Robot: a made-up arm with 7 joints.
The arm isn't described. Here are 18 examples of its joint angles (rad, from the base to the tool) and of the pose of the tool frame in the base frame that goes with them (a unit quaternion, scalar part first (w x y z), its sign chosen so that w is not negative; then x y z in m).
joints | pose
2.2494 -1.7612 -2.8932 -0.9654 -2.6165 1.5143 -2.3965 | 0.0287 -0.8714 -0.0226 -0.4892 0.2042 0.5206 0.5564
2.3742 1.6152 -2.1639 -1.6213 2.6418 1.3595 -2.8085 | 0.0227 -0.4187 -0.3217 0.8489 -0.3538 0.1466 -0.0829
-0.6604 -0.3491 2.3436 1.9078 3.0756 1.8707 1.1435 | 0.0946 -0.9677 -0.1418 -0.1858 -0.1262 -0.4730 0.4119
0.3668 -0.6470 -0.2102 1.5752 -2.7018 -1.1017 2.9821 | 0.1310 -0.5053 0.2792 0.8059 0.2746 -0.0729 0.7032
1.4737 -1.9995 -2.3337 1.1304 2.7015 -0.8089 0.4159 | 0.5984 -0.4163 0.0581 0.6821 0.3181 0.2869 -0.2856
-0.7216 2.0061 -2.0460 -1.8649 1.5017 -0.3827 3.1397 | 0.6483 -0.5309 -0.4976 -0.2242 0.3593 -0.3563 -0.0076
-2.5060 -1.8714 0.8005 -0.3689 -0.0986 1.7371 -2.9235 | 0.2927 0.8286 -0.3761 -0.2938 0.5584 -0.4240 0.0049
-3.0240 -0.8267 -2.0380 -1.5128 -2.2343 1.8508 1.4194 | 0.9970 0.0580 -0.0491 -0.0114 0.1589 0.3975 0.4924
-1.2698 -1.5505 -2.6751 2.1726 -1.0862 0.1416 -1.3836 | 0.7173 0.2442 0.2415 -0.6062 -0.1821 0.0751 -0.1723
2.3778 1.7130 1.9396 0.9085 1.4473 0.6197 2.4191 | 0.3736 -0.2332 0.8959 -0.0587 -0.7449 -0.1780 0.3946
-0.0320 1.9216 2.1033 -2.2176 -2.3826 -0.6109 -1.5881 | 0.3915 0.4904 -0.4810 0.6123 -0.0597 0.4262 0.0681
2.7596 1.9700 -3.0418 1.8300 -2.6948 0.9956 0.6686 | 0.4687 0.3258 0.7908 0.2210 -0.4156 -0.1747 0.6204
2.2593 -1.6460 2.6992 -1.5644 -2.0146 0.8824 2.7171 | 0.0262 0.9722 0.0558 0.2257 0.3015 0.1416 0.7309
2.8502 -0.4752 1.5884 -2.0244 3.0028 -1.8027 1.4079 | 0.1749 0.1650 -0.9667 -0.0881 0.2137 -0.3669 0.4625
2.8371 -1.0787 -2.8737 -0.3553 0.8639 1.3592 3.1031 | 0.7319 -0.4318 -0.5263 -0.0283 0.6213 0.1168 0.7073
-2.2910 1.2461 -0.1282 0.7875 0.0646 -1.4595 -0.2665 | 0.2277 0.2353 0.9301 -0.1667 -0.5063 0.5575 0.2573
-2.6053 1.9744 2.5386 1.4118 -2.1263 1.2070 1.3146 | 0.8404 0.5383 0.0045 -0.0629 -0.2853 0.5798 0.3791
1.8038 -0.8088 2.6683 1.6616 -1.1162 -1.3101 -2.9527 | 0.7748 0.3699 -0.5126 0.0025 0.0190 0.5740 0.1140
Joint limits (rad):
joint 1: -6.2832..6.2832
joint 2: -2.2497..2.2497
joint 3: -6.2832..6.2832
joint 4: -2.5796..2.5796
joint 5: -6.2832..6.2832
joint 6: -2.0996..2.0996
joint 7: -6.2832..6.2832
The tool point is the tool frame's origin. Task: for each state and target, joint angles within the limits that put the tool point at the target. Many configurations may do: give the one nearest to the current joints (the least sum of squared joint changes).
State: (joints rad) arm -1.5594 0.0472 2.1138 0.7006 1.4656 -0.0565 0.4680
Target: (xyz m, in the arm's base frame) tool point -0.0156 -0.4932 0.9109
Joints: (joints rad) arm -1.0723 -0.1851 2.4800 0.7131 1.4664 0.0783 0.4680
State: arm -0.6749 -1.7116 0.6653 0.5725 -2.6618 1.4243 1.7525
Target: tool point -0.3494 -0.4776 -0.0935
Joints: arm -0.7262 -2.2497 0.9930 0.6787 -2.8272 2.0996 1.7525
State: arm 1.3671 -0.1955 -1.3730 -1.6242 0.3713 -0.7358 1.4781
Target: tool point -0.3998 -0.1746 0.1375
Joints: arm 0.9039 -0.5676 -1.2505 -2.0923 0.3613 -0.6307 1.4781
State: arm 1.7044 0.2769 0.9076 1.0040 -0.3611 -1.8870 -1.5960
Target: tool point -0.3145 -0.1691 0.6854
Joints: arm 1.6447 -0.1079 0.7406 1.5540 -0.3536 -2.0996 -1.5960
